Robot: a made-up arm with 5 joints.
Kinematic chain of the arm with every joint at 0, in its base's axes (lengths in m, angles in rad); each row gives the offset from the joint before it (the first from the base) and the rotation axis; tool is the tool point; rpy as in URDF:
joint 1: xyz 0 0 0.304 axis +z
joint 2: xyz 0 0 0 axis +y
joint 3: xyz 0.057 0 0.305 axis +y
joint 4: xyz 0.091 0 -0.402 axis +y
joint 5: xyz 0.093 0 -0.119 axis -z
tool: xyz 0 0 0 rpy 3.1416 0 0
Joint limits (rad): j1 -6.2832..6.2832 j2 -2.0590..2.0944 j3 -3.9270..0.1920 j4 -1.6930..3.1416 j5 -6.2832..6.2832
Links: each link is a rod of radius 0.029 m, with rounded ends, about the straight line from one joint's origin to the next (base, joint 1, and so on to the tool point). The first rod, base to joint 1, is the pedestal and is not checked.
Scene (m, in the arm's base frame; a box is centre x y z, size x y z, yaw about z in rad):
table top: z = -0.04
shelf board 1: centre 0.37 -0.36 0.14 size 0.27 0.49 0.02 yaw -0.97
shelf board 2: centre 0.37 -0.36 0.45 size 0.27 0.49 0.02 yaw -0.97
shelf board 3: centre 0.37 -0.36 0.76 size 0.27 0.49 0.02 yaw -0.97
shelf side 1: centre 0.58 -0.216 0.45 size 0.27 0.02 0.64 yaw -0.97
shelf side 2: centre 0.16 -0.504 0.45 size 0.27 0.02 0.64 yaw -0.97
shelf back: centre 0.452 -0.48 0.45 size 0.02 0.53 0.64 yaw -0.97
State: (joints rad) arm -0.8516 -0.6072 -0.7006 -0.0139 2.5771
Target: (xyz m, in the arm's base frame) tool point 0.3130 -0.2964 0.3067
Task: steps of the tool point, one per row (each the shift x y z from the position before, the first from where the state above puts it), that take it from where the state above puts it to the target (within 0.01 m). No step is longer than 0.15 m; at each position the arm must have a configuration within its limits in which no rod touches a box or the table.
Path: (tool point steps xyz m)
1: -0.0477 0.0736 0.0108
2: -0.0455 0.0623 -0.0108
3: 0.0261 -0.0053 -0.1035
4: 0.0113 0.0095 -0.1101
5: -0.0064 0.0225 -0.1109
6: 0.0176 -0.0249 0.0197
7: 0.0243 -0.0330 0.0084
8: 0.0276 -0.0396 -0.0059
9: 0.0271 -0.0434 -0.0222

